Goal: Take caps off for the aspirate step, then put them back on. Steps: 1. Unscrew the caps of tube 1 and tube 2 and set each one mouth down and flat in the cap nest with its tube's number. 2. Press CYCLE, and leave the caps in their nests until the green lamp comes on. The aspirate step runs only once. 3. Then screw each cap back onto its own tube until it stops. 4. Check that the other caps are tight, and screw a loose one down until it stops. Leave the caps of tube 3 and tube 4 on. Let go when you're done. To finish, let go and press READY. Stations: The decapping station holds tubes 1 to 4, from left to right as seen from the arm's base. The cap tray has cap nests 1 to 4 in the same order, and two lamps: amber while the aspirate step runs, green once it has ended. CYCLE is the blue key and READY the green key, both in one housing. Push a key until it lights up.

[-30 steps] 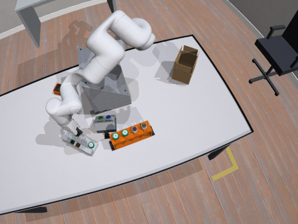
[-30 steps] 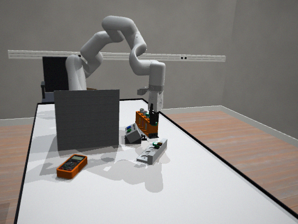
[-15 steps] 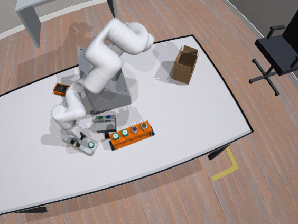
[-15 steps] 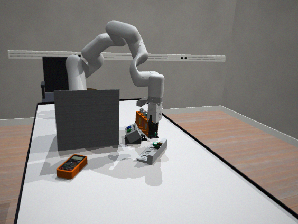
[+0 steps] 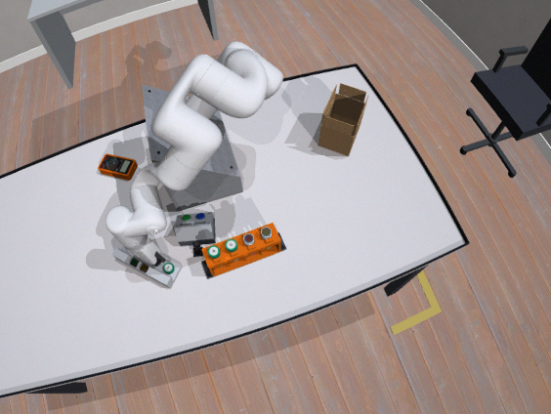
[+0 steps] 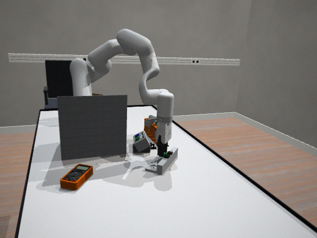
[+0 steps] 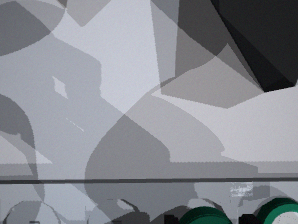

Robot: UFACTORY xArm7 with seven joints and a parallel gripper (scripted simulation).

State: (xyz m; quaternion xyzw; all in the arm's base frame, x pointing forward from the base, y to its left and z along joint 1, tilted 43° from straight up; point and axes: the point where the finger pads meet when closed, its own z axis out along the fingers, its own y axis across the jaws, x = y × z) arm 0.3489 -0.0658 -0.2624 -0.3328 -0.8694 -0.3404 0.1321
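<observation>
The blue key is 8 cm behind my hand, 18 cm to the left of it and 1 cm above it. The rest, counted from my hand: orange multimeter (41 cm behind, 9 cm to the right, 3 cm below); then green key (9 cm behind, 14 cm to the left, 1 cm above); then grey key housing (7 cm behind, 16 cm to the left).
</observation>
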